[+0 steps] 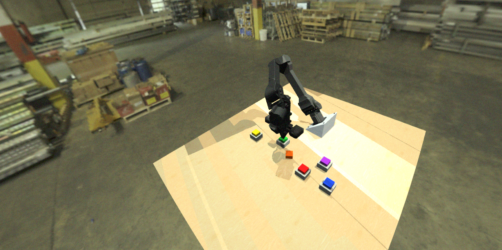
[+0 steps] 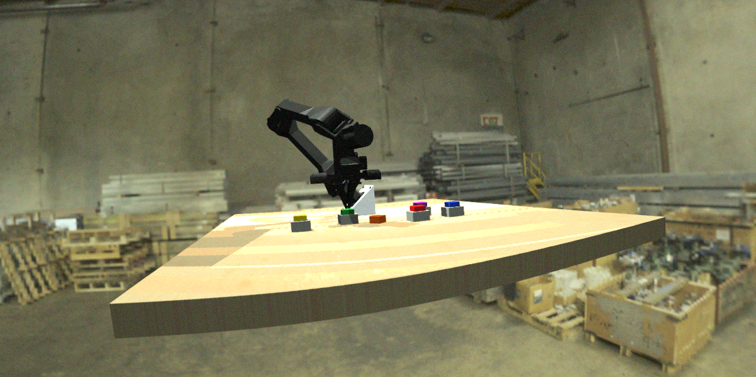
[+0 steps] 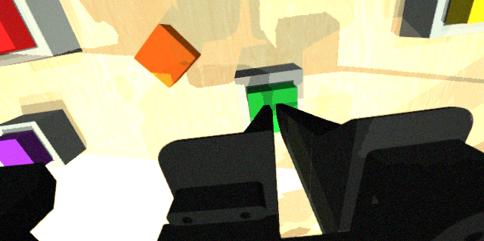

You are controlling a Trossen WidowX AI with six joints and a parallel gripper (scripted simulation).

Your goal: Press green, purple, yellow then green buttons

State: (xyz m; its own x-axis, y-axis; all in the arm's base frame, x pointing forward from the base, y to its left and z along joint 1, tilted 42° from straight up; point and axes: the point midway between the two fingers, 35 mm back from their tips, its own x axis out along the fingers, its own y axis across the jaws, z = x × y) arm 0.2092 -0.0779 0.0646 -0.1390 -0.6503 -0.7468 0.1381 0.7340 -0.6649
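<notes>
My gripper tip is now 1 cm above the green button. From my gripper tip the other things lie so: yellow button: 4 cm ahead, 14 cm to the right, 1 cm below; orange block: 5 cm ahead, 6 cm to the left, 3 cm below; red button: 10 cm ahead, 16 cm to the left, 1 cm below.
</notes>
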